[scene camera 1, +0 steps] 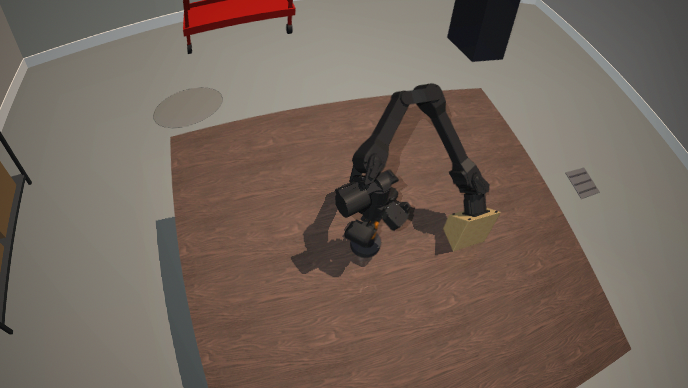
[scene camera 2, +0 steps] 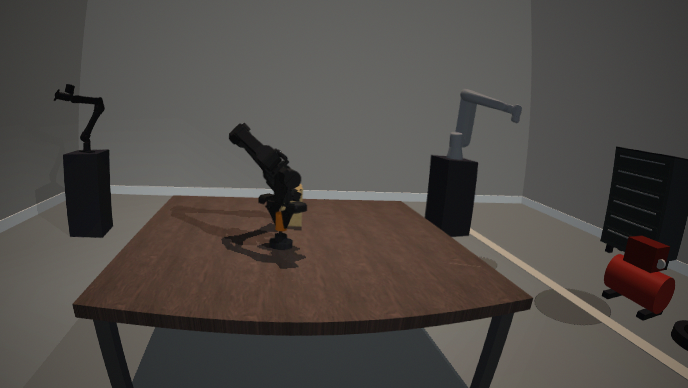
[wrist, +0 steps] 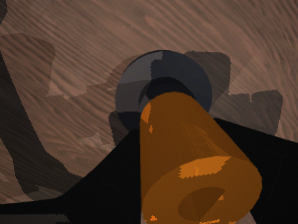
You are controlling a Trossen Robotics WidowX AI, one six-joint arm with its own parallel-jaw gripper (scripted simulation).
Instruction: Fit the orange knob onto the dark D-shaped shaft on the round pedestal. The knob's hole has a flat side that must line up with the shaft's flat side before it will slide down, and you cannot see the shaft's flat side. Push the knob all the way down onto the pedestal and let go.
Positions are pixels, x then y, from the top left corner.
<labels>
my gripper: holds an orange knob [wrist: 187,162]
</labels>
